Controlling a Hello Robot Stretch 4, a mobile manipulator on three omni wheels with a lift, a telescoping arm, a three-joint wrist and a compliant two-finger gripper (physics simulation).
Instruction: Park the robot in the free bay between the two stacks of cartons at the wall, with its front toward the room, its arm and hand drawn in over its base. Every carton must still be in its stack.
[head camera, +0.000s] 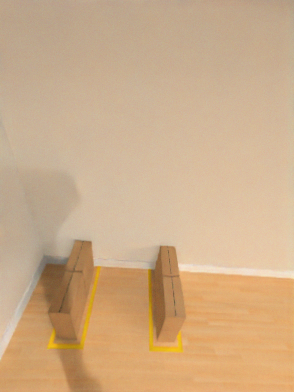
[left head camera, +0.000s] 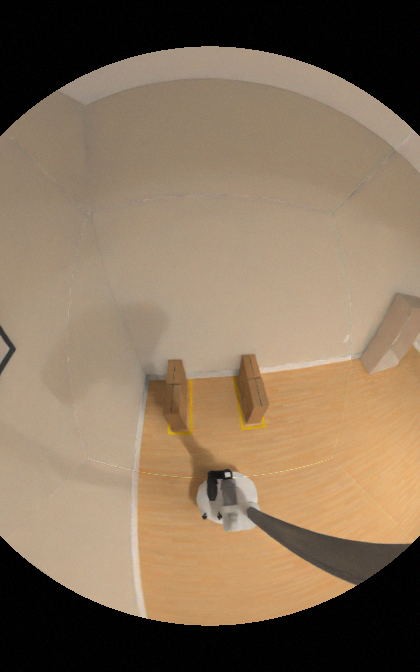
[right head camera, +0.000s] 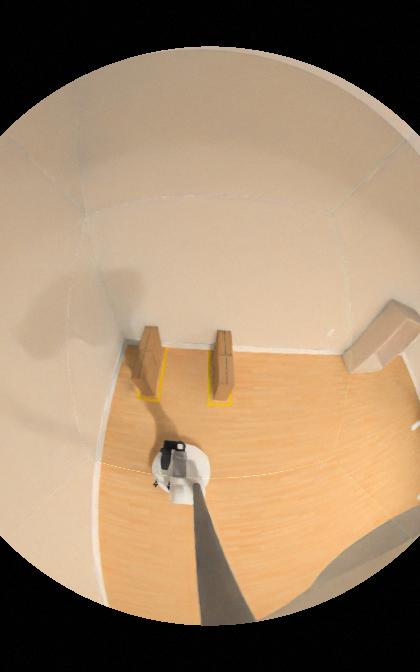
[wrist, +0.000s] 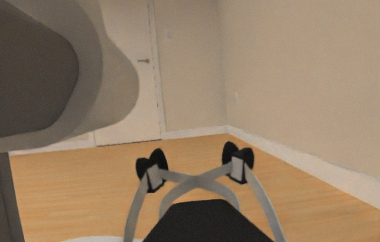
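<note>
The left stack of cartons (head camera: 72, 295) (left head camera: 176, 395) (right head camera: 148, 360) stands upright at the wall near the corner. The right stack of cartons (head camera: 169, 295) (left head camera: 253, 389) (right head camera: 223, 365) stands upright at the wall, apart from it. Yellow floor lines edge both stacks, and the free bay (head camera: 122, 305) (left head camera: 214, 400) (right head camera: 185, 372) lies between them. The robot's round white base (left head camera: 250, 490) (right head camera: 201, 462) is out in front of the bay, with the arm and hand drawn in over it. My gripper (wrist: 194, 158) is open and empty; the two fingertips stand apart in the wrist view.
A side wall with a white skirting (left head camera: 135, 500) (right head camera: 96, 500) runs left of the robot. A large pale box-like object (left head camera: 392, 335) (right head camera: 382, 340) stands at the far right by the wall. In the wrist view a door (wrist: 125, 100) and another wall (wrist: 310, 75) show beyond the fingers.
</note>
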